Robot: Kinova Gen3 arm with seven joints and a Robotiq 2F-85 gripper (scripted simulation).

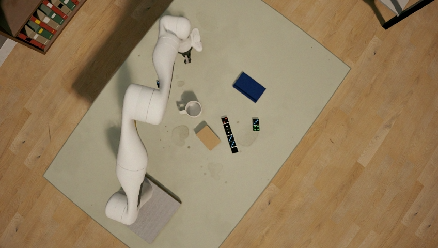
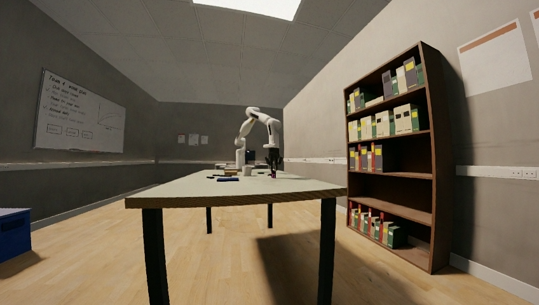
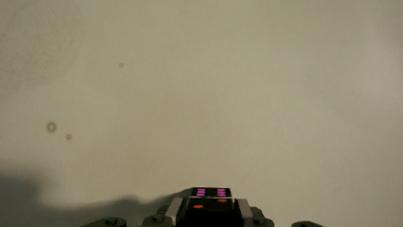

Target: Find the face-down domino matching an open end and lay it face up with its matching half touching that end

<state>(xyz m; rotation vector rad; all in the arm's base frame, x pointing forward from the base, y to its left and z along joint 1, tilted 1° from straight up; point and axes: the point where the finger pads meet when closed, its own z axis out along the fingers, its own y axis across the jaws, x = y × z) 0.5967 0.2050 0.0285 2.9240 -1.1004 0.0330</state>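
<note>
The domino lies 40 mm below my hand. Also, from my hand: white mug (180 mm behind, 170 mm to the right, 30 mm below); then tan block (290 mm to the right, 240 mm behind, 50 mm below).
</note>
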